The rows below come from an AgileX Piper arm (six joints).
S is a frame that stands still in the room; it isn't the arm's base.
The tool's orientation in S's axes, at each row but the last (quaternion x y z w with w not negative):
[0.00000 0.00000 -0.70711 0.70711]
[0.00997 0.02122 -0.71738 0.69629]
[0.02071 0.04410 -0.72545 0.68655]
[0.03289 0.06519 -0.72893 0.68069]
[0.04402 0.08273 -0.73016 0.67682]
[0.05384 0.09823 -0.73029 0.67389]
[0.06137 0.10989 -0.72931 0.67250]
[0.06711 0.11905 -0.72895 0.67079]
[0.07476 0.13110 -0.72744 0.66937]
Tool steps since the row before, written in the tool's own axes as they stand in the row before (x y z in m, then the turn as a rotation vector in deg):
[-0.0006 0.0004 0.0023 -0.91 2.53 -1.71]
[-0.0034 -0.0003 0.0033 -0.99 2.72 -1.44]
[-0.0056 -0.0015 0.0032 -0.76 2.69 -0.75]
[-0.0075 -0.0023 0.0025 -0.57 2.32 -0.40]
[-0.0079 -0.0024 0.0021 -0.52 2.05 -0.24]
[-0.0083 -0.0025 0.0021 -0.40 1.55 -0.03]
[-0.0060 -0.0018 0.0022 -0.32 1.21 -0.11]
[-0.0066 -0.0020 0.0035 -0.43 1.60 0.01]
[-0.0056 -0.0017 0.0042 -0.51 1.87 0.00]
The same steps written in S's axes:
[0.0004 0.0006 0.0023 2.53 0.91 -1.71]
[-0.0001 0.0033 0.0035 2.73 0.97 -1.44]
[-0.0011 0.0054 0.0037 2.70 0.68 -0.77]
[-0.0017 0.0072 0.0036 2.34 0.47 -0.43]
[-0.0017 0.0075 0.0036 2.07 0.41 -0.27]
[-0.0017 0.0078 0.0040 1.57 0.28 -0.05]
[-0.0011 0.0054 0.0037 1.22 0.25 -0.12]
[-0.0012 0.0056 0.0052 1.63 0.30 -0.01]
[-0.0009 0.0042 0.0058 1.91 0.36 -0.02]

